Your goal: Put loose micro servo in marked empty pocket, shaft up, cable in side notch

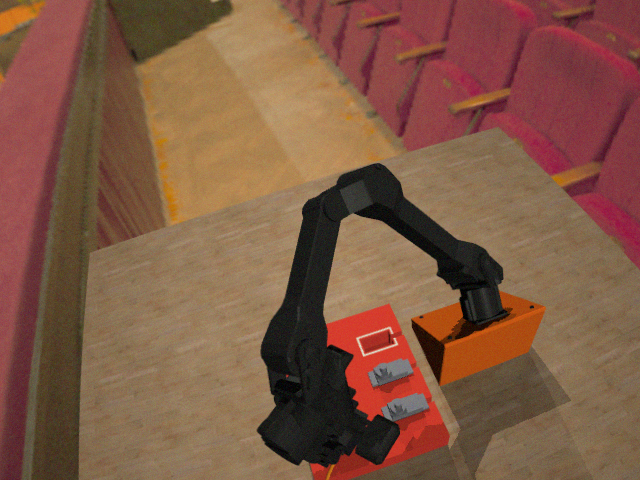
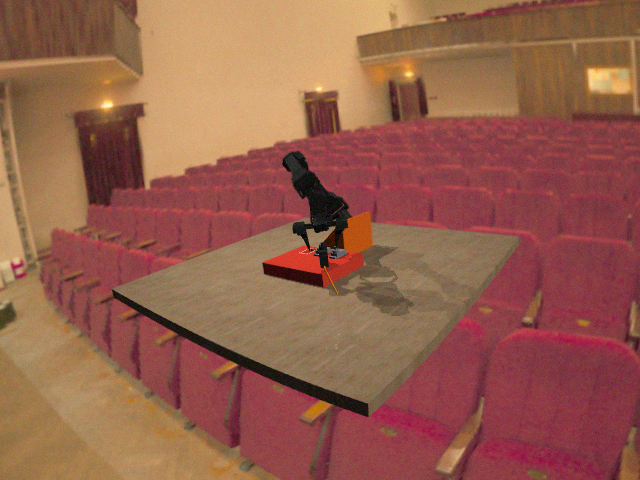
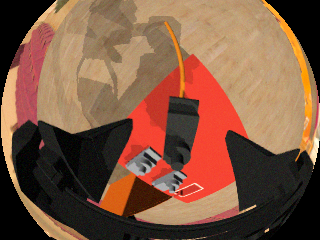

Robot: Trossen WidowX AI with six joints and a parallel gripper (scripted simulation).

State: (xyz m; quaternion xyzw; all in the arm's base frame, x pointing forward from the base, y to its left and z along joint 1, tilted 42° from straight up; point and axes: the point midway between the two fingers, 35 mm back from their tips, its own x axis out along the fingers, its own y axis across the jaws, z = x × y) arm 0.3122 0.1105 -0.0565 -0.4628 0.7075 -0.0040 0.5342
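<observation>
The red deck lies 110 mm to the right of my gripper tip, 90 mm below it and 10 mm behind it.
</observation>
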